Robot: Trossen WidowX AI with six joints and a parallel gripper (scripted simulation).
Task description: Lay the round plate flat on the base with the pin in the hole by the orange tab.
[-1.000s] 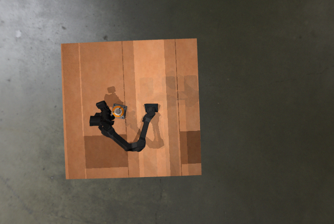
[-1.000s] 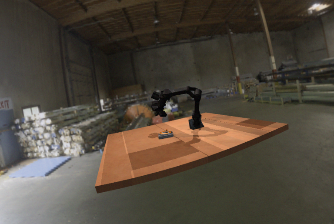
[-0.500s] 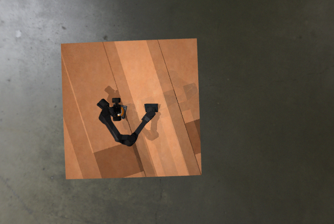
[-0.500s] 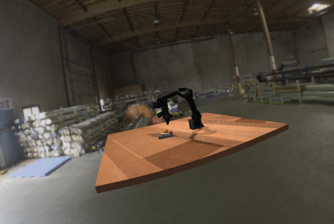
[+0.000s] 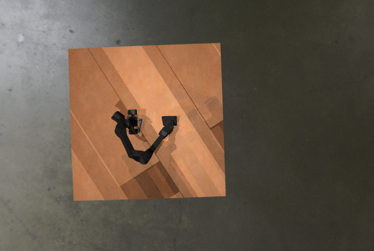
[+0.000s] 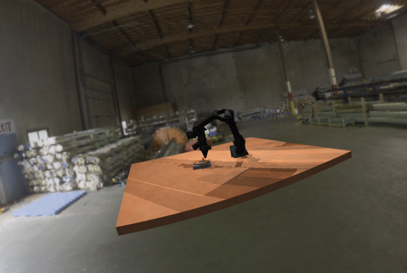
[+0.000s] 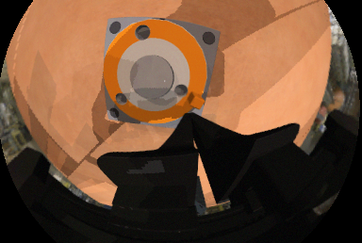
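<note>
My gripper tip is 40 mm to the right of the grey square base, 40 mm short of it and 20 mm above it.
</note>
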